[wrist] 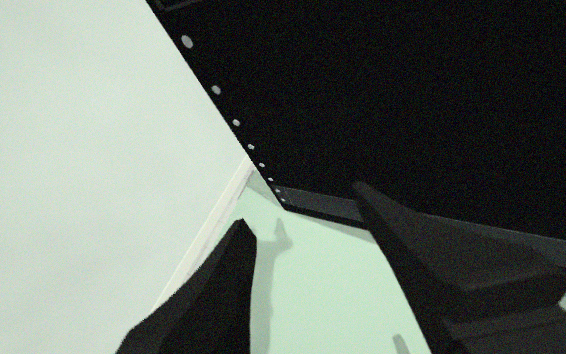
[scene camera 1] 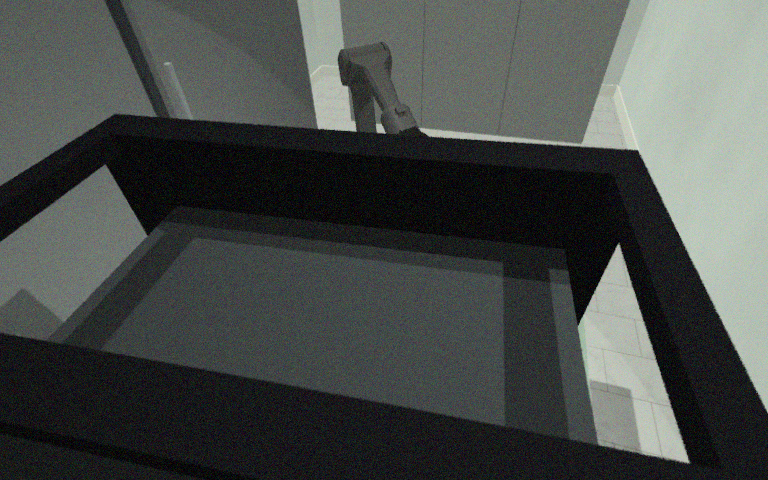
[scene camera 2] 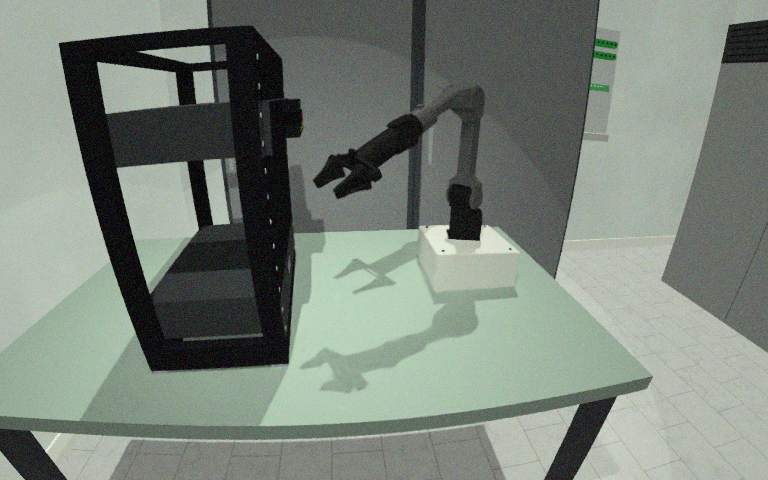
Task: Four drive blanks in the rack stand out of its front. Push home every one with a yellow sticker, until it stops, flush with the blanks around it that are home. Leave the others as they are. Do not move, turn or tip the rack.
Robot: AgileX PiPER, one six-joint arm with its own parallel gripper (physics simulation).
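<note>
The black rack [scene camera 1: 368,142] [scene camera 2: 249,198] [wrist: 450,100] stands upright on the table. In scene camera 2, dark drive blanks [scene camera 2: 286,117] stand out of its front near the top, seen from the side and overlapping, so I cannot count them. A tiny yellow-orange speck shows at their outer edge; the sticker faces are hidden. The blanks cannot be made out in scene camera 1 or the wrist view. My gripper [scene camera 2: 327,190] [wrist: 299,213] is open and empty, in front of the rack, lower than the protruding blanks and apart from it, pointing down and toward the rack.
The rack holds an upper grey unit [scene camera 2: 169,135] and a lower grey unit [scene camera 2: 206,316]. The arm stands on a white base box [scene camera 2: 470,268] on the green table [scene camera 2: 538,339] [wrist: 325,280]. A rack post with light holes runs along the left in the wrist view.
</note>
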